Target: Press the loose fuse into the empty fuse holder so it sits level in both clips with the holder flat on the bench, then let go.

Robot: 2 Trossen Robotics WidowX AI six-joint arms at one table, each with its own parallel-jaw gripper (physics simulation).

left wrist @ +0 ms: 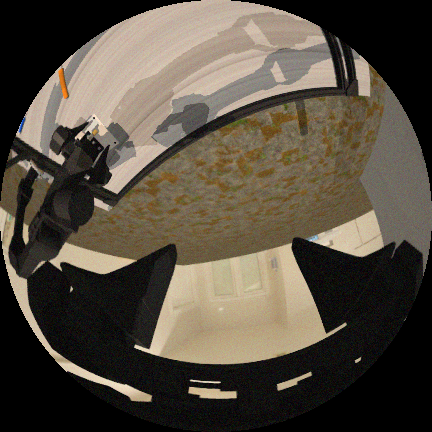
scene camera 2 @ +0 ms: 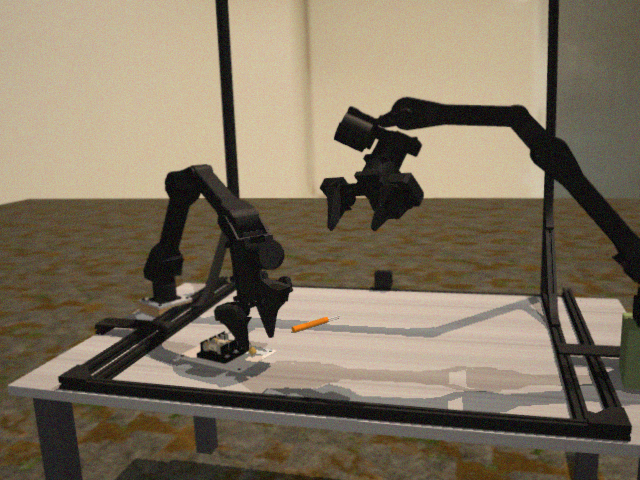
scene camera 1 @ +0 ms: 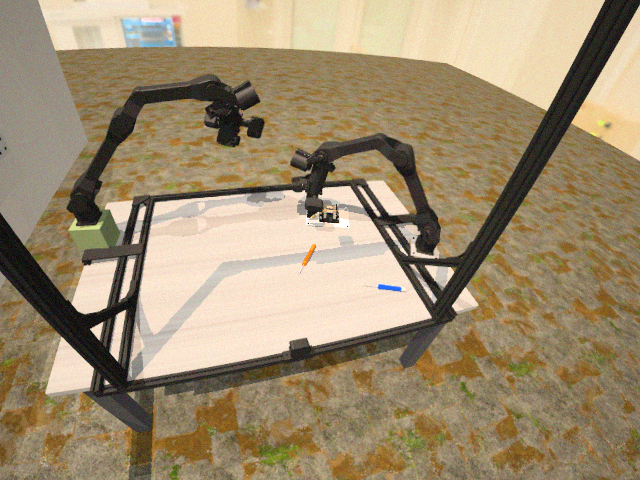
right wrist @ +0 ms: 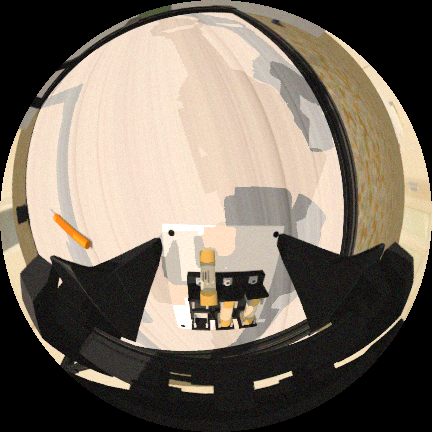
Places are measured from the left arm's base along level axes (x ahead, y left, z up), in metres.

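Pixels of known places: left gripper, between the fingertips: [left wrist: 236, 247] [scene camera 2: 350, 229] [scene camera 1: 240, 131]; right gripper, between the fingertips: [left wrist: 97, 133] [scene camera 2: 259, 343] [right wrist: 220, 242]; left arm's base, origin of its link: [scene camera 1: 89, 219]; right arm's base, origin of its link: [scene camera 2: 165, 299] [scene camera 1: 424, 248].
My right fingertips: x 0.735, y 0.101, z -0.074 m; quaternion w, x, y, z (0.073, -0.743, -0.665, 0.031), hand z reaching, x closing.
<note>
For each thing: its top centre in the pictures, then the offset to it from my right fingertips. "*": a spot on its surface instead.
- black fuse holder, centre of its top: [right wrist: 224, 314] [scene camera 2: 225, 338] [left wrist: 84, 151] [scene camera 1: 328, 209] dx +0.082, dy -0.006, dz +0.001 m
- white plate, a spot on its surface: [right wrist: 260, 250] * dx +0.031, dy +0.042, dz -0.033 m
- loose fuse, centre of its top: [right wrist: 208, 295] dx +0.036, dy -0.015, dz +0.014 m
- clip, a spot on its surface: [right wrist: 201, 320] * dx +0.107, dy -0.035, dz -0.013 m
- orange screwdriver, centre of its top: [right wrist: 60, 224] [scene camera 2: 316, 319] [scene camera 1: 307, 257] dx -0.037, dy -0.230, dz -0.022 m
The black fuse holder [scene camera 1: 329, 213] [scene camera 2: 219, 348] [right wrist: 240, 291] sits on a white plate [right wrist: 260, 250] on the bench. Two fuses [right wrist: 226, 314] [right wrist: 249, 311] sit side by side in it. The loose fuse [right wrist: 207, 277], clear with brass caps, lies lengthwise over the third position, one cap out beyond the holder's edge; its slot's near clip [right wrist: 201, 320] shows bare. Its outer cap also shows in scene camera 2 [scene camera 2: 252, 350]. My right gripper [scene camera 2: 256, 342] [right wrist: 220, 242] is open and empty, low, fingers either side of the holder. My left gripper [scene camera 1: 241, 134] [scene camera 2: 352, 227] [left wrist: 236, 247] is open and empty, high above the bench.
An orange screwdriver [scene camera 1: 309, 255] [scene camera 2: 310, 324] [left wrist: 63, 83] [right wrist: 72, 231] lies nearer the middle of the bench, and a blue one [scene camera 1: 389, 287] lies farther right in scene camera 1. A black frame [scene camera 1: 222, 374] borders the work area. A green block [scene camera 1: 95, 232] stands under the left arm's base.
</note>
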